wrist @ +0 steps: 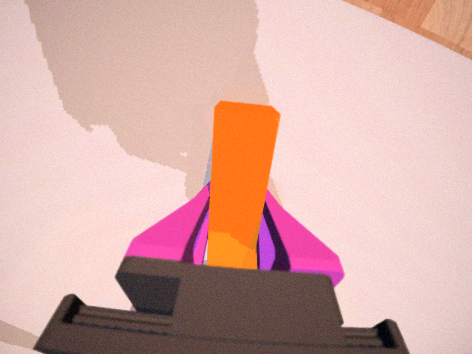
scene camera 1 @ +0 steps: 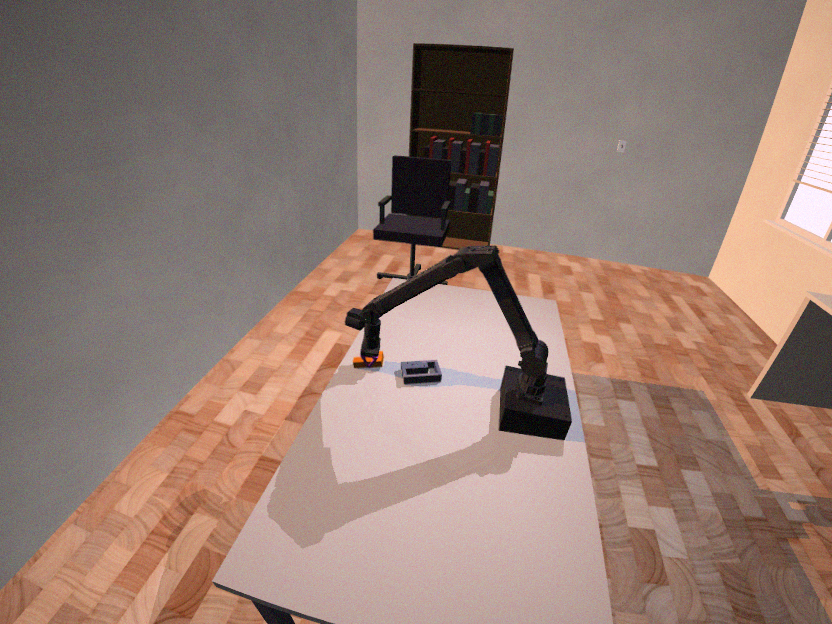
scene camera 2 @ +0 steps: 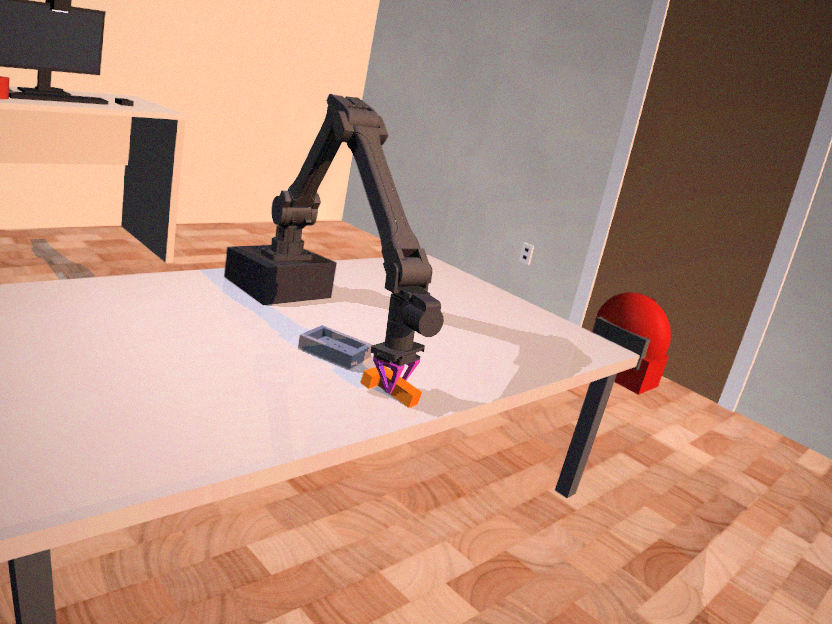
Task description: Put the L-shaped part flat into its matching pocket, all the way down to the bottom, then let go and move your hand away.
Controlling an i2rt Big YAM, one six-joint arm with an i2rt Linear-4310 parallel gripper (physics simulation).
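Places are measured from the arm's base along level axes (x ahead, y left, z up), in metres.
Where they show: gripper, fingertip midpoint: (wrist: 236, 188) (scene camera 1: 369, 365) (scene camera 2: 392, 391); arm's base at its link origin: (scene camera 1: 529, 390) (scene camera 2: 286, 256).
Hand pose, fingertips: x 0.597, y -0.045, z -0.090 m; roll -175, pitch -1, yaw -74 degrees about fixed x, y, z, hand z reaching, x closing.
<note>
Things, the pixels of their top centre, and the offset from my fingertips. Level surfaces: height alone.
- orange L-shaped part at its top centre: (wrist: 263, 227) (scene camera 2: 392, 377) (scene camera 1: 368, 354) dx +0.008, dy -0.013, dz +0.037 m
- grey pocket tray at its top centre: (scene camera 2: 336, 339) (scene camera 1: 421, 367) dx -0.201, dy -0.020, dz +0.028 m
- table at its surface level: dz -0.009 m
The orange L-shaped part (scene camera 1: 360, 362) (scene camera 2: 407, 392) (wrist: 242, 160) is between the magenta fingers of my gripper (scene camera 1: 368, 361) (scene camera 2: 391, 388) (wrist: 236, 188), which is shut on it. In the wrist view one long arm of the part points away from the gripper body; the rest is hidden behind the gripper. The part is close above the table, near its long edge; the exact gap cannot be told. The grey pocket tray (scene camera 1: 421, 380) (scene camera 2: 325, 351) stands on the table beside the part, toward the robot's base. The part and gripper are outside it. The tray does not show in the wrist view.
The arm's black base box (scene camera 1: 534, 419) (scene camera 2: 299, 282) stands on the table (scene camera 1: 430, 537) (scene camera 2: 168, 403), on the far side of the tray from the gripper. An office chair (scene camera 1: 420, 191) and a bookshelf (scene camera 1: 463, 47) are beyond the table. A red ball-topped object (scene camera 2: 641, 322) is past a table corner.
</note>
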